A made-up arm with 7 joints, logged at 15 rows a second.
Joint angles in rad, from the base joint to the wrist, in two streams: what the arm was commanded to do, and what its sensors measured. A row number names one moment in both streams.
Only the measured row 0 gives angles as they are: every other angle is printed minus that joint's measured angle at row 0.
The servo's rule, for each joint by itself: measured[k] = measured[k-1] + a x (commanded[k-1-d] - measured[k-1]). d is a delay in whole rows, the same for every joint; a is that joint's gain. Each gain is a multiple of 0.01, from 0.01 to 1. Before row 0 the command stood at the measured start. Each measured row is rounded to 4 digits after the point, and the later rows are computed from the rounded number. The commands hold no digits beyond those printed.
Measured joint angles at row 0:
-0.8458 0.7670 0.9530 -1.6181 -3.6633 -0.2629 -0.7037
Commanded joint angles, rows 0 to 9:
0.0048 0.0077 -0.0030 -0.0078 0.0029 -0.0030 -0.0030
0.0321 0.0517 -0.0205 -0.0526 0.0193 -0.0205 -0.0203
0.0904 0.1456 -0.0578 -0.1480 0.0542 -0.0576 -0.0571
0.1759 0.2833 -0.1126 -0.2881 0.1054 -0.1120 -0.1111
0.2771 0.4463 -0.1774 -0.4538 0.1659 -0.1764 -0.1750
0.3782 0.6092 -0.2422 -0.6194 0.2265 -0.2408 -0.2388
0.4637 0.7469 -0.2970 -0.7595 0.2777 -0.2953 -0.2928
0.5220 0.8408 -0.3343 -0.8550 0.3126 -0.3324 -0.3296
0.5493 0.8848 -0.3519 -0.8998 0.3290 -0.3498 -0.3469
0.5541 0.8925 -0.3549 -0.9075 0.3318 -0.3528 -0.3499
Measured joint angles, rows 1 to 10:
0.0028 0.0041 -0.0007 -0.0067 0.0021 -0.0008 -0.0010
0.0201 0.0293 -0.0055 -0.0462 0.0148 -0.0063 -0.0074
0.0616 0.0909 -0.0181 -0.1337 0.0440 -0.0207 -0.0238
0.1290 0.1929 -0.0408 -0.2665 0.0894 -0.0463 -0.0526
0.2164 0.3272 -0.0736 -0.4276 0.1460 -0.0827 -0.0930
0.3119 0.4767 -0.1141 -0.5925 0.2056 -0.1270 -0.1411
0.4015 0.6199 -0.1580 -0.7361 0.2590 -0.1741 -0.1912
0.4726 0.7370 -0.2003 -0.8384 0.2987 -0.2184 -0.2369
0.5179 0.8153 -0.2367 -0.8912 0.3211 -0.2552 -0.2732
0.5393 0.8562 -0.2651 -0.9052 0.3290 -0.2825 -0.2985
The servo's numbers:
d 0
a 0.59 0.53 0.24 0.86 0.74 0.28 0.33

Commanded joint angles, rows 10 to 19:
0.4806 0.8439 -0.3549 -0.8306 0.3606 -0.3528 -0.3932
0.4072 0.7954 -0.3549 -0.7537 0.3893 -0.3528 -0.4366
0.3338 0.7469 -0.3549 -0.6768 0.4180 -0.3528 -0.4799
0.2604 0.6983 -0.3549 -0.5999 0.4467 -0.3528 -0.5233
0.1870 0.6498 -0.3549 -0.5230 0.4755 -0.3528 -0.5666
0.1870 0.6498 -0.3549 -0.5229 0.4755 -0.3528 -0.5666
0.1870 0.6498 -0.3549 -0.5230 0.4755 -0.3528 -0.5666
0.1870 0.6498 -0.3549 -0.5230 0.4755 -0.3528 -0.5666
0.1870 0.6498 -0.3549 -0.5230 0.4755 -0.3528 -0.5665
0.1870 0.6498 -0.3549 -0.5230 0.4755 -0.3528 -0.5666
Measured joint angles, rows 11 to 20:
0.5047 0.8497 -0.2867 -0.8410 0.3524 -0.3022 -0.3298
0.4472 0.8209 -0.3031 -0.7659 0.3797 -0.3164 -0.3650
0.3803 0.7817 -0.3155 -0.6893 0.4080 -0.3266 -0.4029
0.3096 0.7375 -0.3250 -0.6124 0.4366 -0.3339 -0.4426
0.2373 0.6910 -0.3322 -0.5355 0.4654 -0.3392 -0.4835
0.2076 0.6692 -0.3376 -0.5247 0.4729 -0.3430 -0.5109
0.1954 0.6589 -0.3418 -0.5232 0.4748 -0.3457 -0.5293
0.1904 0.6541 -0.3449 -0.5230 0.4753 -0.3477 -0.5416
0.1884 0.6518 -0.3473 -0.5230 0.4754 -0.3491 -0.5498
0.1876 0.6507 -0.3491 -0.5230 0.4755 -0.3501 -0.5553

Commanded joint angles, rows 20 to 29:
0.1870 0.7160 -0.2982 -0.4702 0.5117 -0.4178 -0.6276
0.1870 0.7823 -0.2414 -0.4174 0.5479 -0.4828 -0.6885
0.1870 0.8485 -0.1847 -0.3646 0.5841 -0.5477 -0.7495
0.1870 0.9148 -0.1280 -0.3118 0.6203 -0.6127 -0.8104
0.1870 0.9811 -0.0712 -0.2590 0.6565 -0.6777 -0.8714
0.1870 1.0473 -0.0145 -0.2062 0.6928 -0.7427 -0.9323
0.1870 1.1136 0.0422 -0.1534 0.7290 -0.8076 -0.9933
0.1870 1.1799 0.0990 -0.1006 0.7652 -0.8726 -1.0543
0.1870 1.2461 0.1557 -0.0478 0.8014 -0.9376 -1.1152
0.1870 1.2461 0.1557 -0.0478 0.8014 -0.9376 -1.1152
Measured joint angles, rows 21 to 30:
0.1872 0.6853 -0.3369 -0.4776 0.5023 -0.3691 -0.5792
0.1871 0.7367 -0.3140 -0.4258 0.5360 -0.4009 -0.6153
0.1870 0.7960 -0.2830 -0.3732 0.5716 -0.4420 -0.6596
0.1870 0.8590 -0.2458 -0.3204 0.6076 -0.4898 -0.7094
0.1870 0.9237 -0.2039 -0.2676 0.6438 -0.5424 -0.7629
0.1870 0.9892 -0.1584 -0.2148 0.6801 -0.5985 -0.8188
0.1870 1.0551 -0.1103 -0.1620 0.7163 -0.6570 -0.8764
0.1870 1.1212 -0.0601 -0.1092 0.7525 -0.7174 -0.9351
0.1870 1.1874 -0.0083 -0.0564 0.7887 -0.7791 -0.9945
0.1870 1.2185 0.0311 -0.0490 0.7981 -0.8235 -1.0343

